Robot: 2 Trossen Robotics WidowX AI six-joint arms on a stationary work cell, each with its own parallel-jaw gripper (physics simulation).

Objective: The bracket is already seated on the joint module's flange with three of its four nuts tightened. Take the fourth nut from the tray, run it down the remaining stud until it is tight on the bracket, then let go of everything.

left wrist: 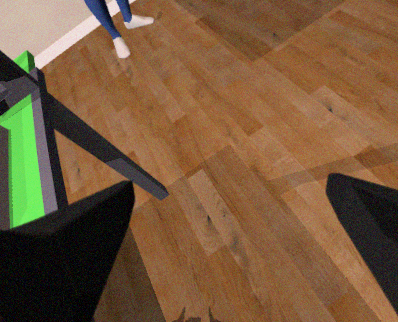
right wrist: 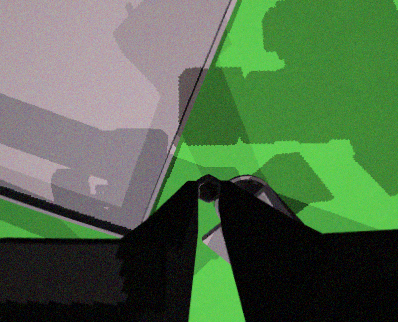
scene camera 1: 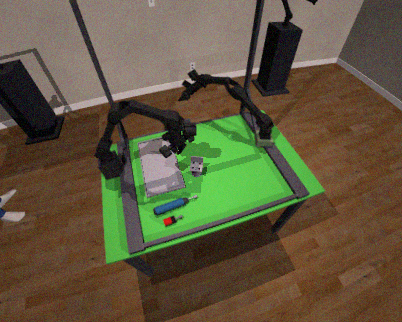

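My right gripper (scene camera 1: 180, 149) (right wrist: 207, 190) is shut on a small dark hex nut (right wrist: 209, 192), held at the fingertips. It hangs above the table beside the tray's edge. The grey joint module with its bracket (scene camera 1: 197, 165) stands right of the tray (scene camera 1: 165, 191) (right wrist: 75, 50). In the right wrist view, part of a curved grey piece (right wrist: 247, 178) shows behind the right-hand finger. The studs and tightened nuts are too small or hidden to tell apart. My left gripper (scene camera 1: 186, 86) (left wrist: 229, 186) is open and empty, raised beyond the table's back edge, away from the module.
A blue-handled tool (scene camera 1: 171, 206) and a small red-and-black tool (scene camera 1: 170, 220) lie on the green table (scene camera 1: 235, 185) near the front left. Dark rails (scene camera 1: 132, 220) run along the table's sides and front. Upright posts (scene camera 1: 92, 47) stand at the back. A person's feet (left wrist: 121, 47) show beyond the table.
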